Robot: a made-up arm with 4 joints.
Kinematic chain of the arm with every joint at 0, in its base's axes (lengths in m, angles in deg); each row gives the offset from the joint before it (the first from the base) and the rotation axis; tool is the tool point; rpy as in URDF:
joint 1: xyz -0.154 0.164 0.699 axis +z
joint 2: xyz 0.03 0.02 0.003 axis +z
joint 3: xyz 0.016 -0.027 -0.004 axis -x
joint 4: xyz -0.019 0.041 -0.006 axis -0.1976 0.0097 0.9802
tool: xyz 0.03 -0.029 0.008 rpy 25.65 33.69 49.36
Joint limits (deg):
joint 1: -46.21..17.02
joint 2: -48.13..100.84
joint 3: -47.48..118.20
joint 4: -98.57..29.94
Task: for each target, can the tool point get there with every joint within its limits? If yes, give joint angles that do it. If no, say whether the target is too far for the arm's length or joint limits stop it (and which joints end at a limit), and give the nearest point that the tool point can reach.
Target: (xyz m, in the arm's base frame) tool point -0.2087 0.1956 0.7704
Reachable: no: joint limits stop it (at a limit: joint 1, joint 3, joint 4) | nearest point -0.1683 0.1937 0.7016 | short by 0.080 m
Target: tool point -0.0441 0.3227 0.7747
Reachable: no: too far | nearest point -0.1100 0.2237 0.7237 | short by 0.129 m
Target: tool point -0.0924 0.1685 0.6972
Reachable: yes | joints -8.38 81.43 57.17 -44.88
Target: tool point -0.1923 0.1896 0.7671
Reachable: no: joint limits stop it (at a limit: joint 1, joint 3, joint 4) | nearest point -0.1683 0.1905 0.7016 | short by 0.070 m
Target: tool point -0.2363 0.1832 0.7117
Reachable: no: joint limits stop it (at a limit: joint 1, joint 2, joint 3, joint 4) | nearest point -0.1844 0.1734 0.6901 | short by 0.057 m
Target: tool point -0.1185 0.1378 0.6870
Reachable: yes | joints -13.54 61.41 36.25 -82.33
